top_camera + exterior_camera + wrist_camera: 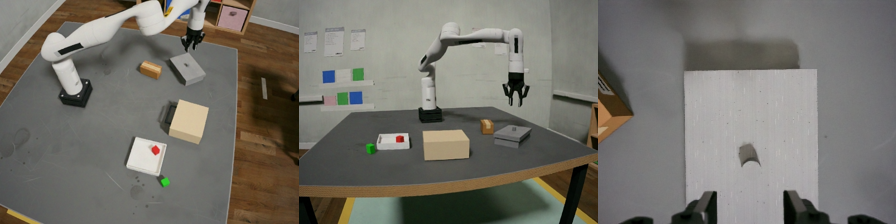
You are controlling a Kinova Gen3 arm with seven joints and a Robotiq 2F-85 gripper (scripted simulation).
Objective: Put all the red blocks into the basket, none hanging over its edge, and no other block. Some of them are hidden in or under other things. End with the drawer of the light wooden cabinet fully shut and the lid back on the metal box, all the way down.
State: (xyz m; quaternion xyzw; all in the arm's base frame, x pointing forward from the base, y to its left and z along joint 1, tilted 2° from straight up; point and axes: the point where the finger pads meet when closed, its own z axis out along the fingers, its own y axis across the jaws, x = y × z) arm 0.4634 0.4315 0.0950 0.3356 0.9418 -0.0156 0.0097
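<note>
Right now my hand is 140 mm above the lid. Also, from my hand: blue block: 200 mm behind, 170 mm below, 100 mm to the right; cardboard box: 180 mm behind, 150 mm below, 100 mm to the right; metal box: 160 mm below.
</note>
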